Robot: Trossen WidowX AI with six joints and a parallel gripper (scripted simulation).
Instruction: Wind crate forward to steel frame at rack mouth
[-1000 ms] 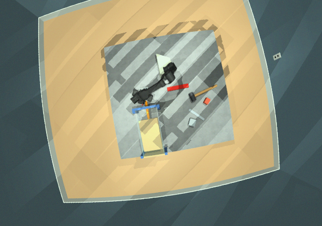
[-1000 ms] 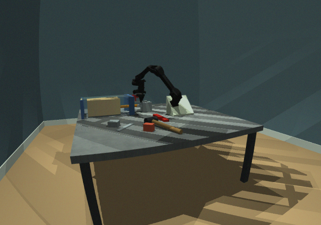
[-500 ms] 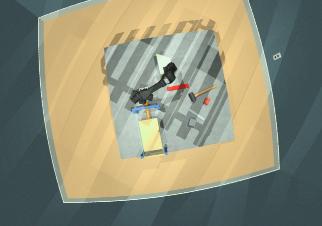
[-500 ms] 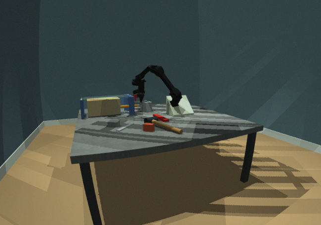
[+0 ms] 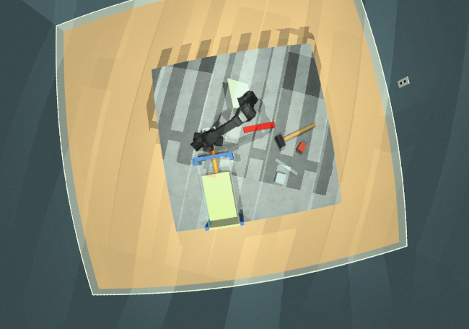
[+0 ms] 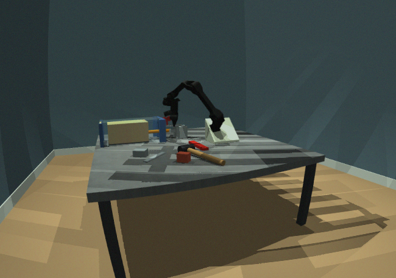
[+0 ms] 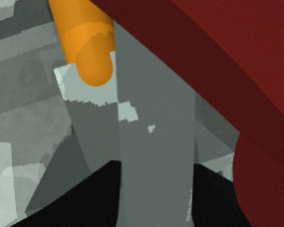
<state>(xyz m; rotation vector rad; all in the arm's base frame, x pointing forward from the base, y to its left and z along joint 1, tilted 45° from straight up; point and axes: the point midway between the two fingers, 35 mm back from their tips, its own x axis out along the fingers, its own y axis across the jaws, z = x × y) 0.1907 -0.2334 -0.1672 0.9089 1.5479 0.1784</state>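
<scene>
My gripper tip is 20 mm short of the winch handle and 20 mm below it. Round my gripper tip: clear-panelled cubby 360 mm ahead, 30 mm to the right, 30 mm above; grey winch 60 mm behind, 10 mm to the left, 60 mm below; red spool-shaped handle grip 50 mm ahead, 20 mm to the right, 40 mm above.
</scene>
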